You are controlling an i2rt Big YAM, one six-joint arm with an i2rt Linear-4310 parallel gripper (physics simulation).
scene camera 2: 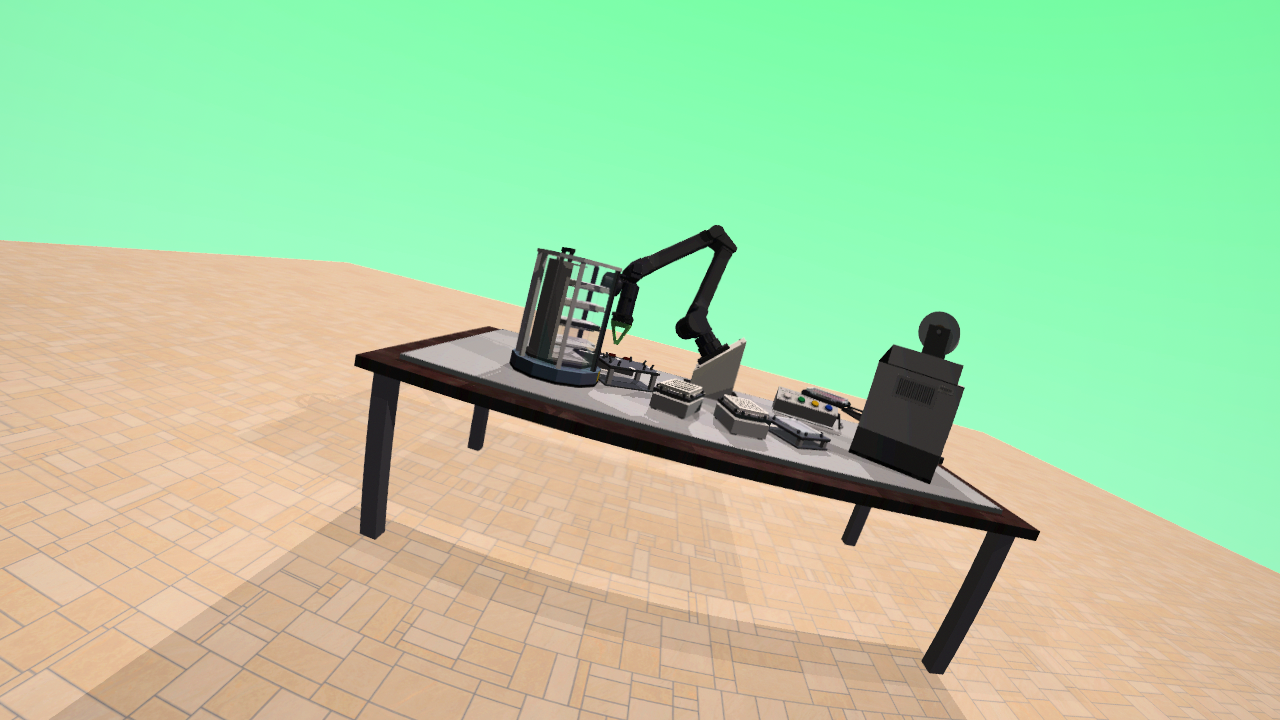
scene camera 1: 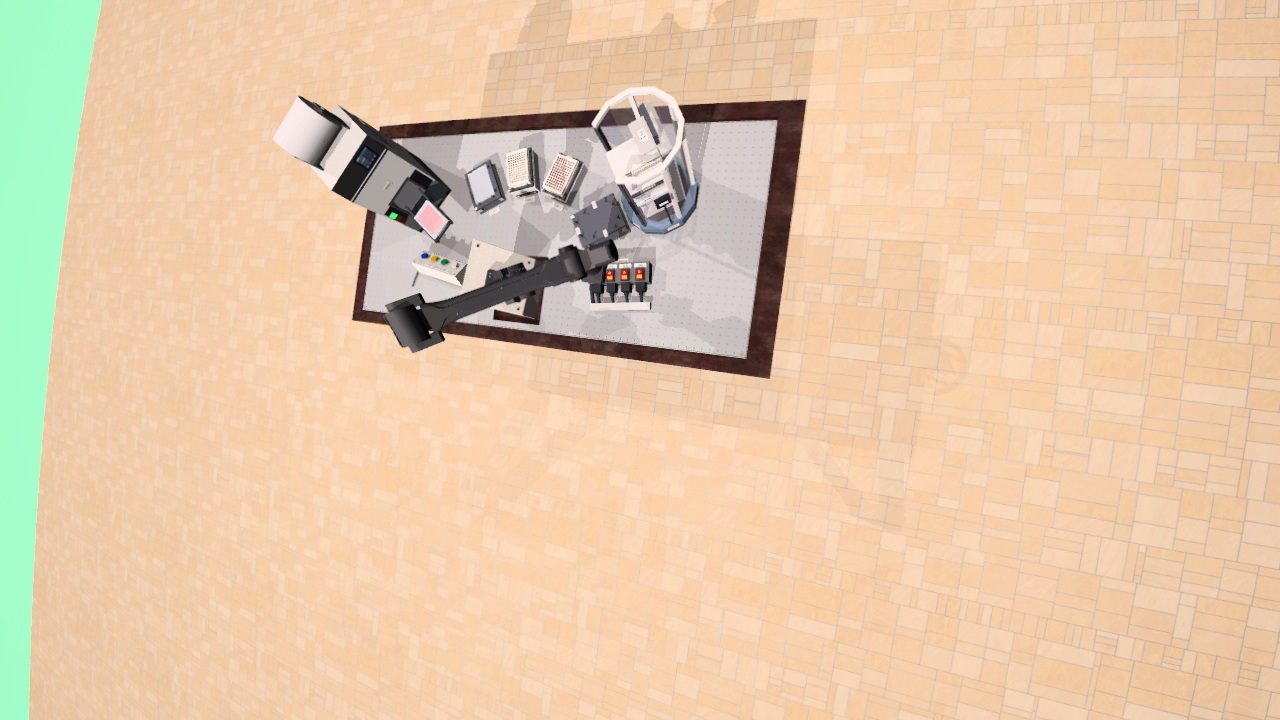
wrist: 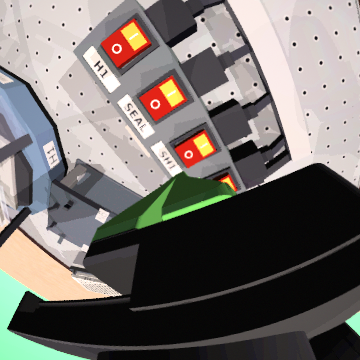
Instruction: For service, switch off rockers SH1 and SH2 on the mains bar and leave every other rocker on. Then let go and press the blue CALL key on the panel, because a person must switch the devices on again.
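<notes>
The grey mains bar lies on the table with a row of red rockers. In the wrist view H1, SEAL and SH1 each show a lit yellow half at the I side. A fourth rocker is mostly hidden behind my green fingertips, and its label is hidden. My gripper is shut and empty, hanging just above that end of the bar. The white key panel with the blue CALL key sits to the left of the arm's base.
A tall round carousel rack stands close behind the bar. A dark grey fixture lies beside the bar. Small trays and a grey machine with a roll stand toward the panel side.
</notes>
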